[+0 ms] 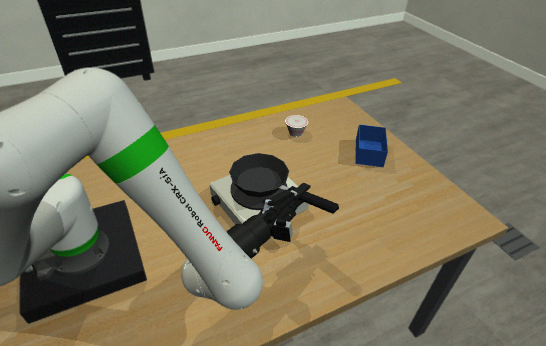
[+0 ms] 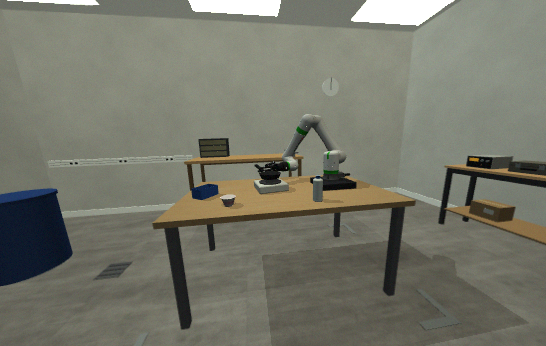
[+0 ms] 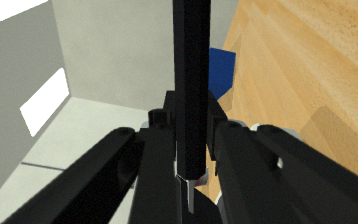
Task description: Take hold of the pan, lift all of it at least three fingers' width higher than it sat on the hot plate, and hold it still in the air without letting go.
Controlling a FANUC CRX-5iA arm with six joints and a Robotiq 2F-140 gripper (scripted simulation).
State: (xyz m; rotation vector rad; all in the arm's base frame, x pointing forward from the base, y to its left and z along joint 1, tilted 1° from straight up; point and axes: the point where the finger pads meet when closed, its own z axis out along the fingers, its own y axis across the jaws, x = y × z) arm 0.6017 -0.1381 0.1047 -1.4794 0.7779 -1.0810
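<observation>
The pan lies 9 cm to the left of my hand, 4 cm behind it and 2 cm below it. Also, from my hand: white hot plate (15 cm to the left, 11 cm below, 8 cm behind); then cup (46 cm to the left, 25 cm ahead, 11 cm below); then blue bin (45 cm ahead, 22 cm to the left, 13 cm below).
</observation>
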